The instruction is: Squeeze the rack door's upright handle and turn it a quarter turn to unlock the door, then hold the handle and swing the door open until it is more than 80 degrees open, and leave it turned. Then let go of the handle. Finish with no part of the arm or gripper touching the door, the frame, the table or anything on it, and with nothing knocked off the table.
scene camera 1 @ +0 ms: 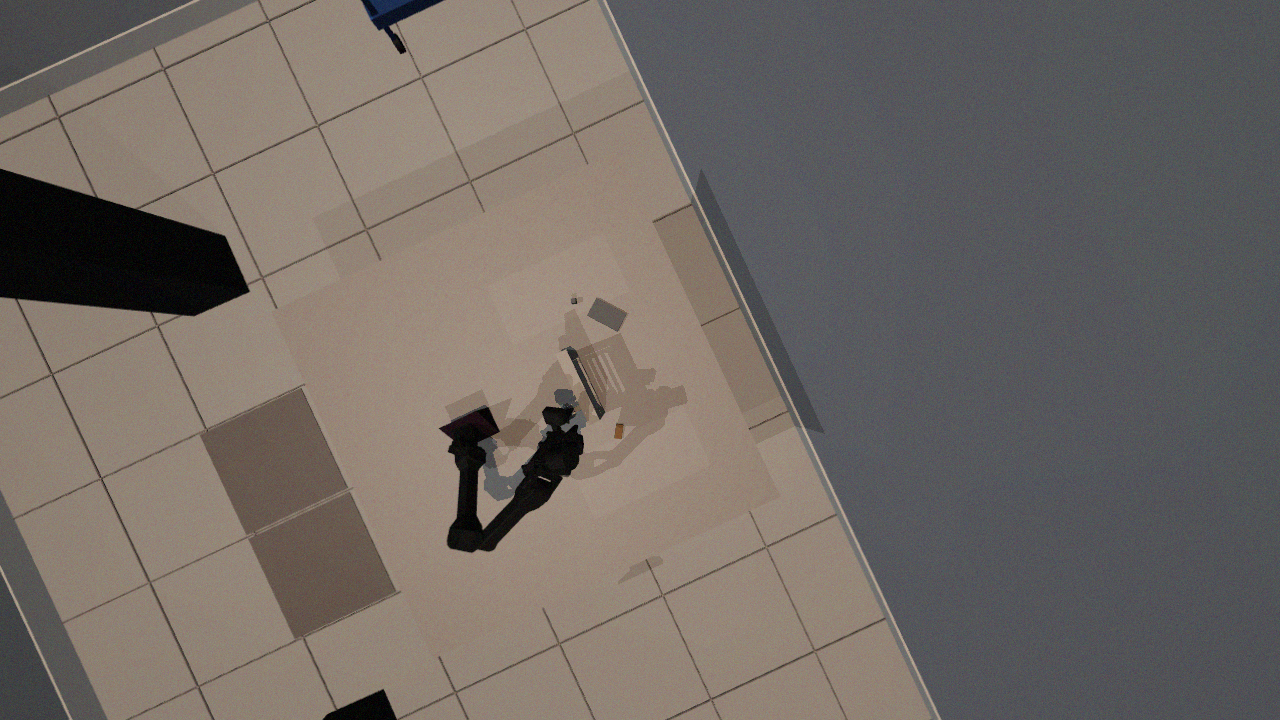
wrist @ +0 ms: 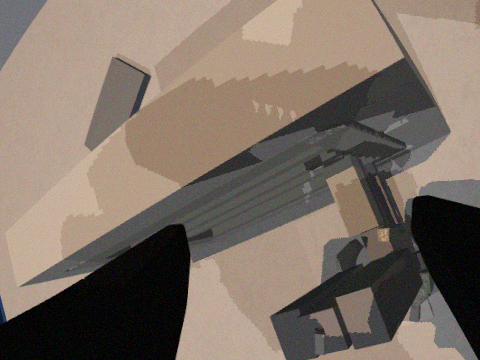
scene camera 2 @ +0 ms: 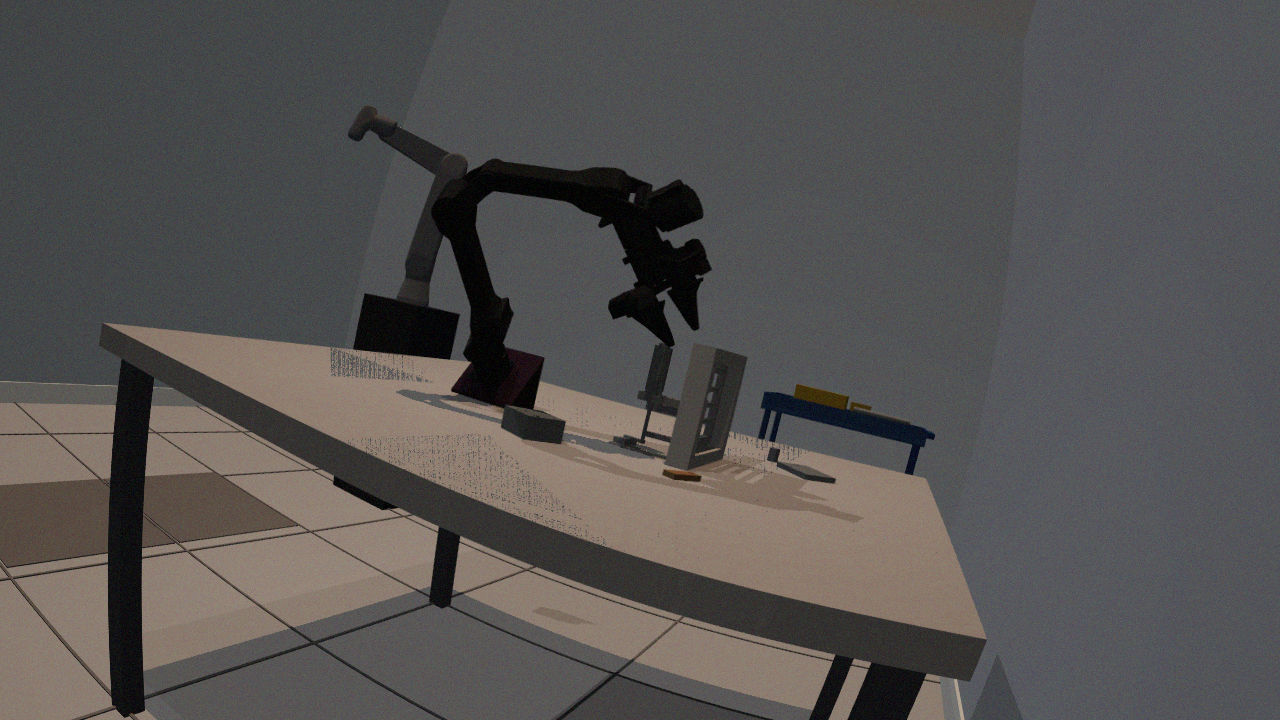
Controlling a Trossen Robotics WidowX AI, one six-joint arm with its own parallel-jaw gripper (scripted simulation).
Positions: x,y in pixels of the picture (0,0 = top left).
Labels:
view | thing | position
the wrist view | my gripper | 300,227
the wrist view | flat grey plate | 123,88
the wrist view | rack door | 342,156

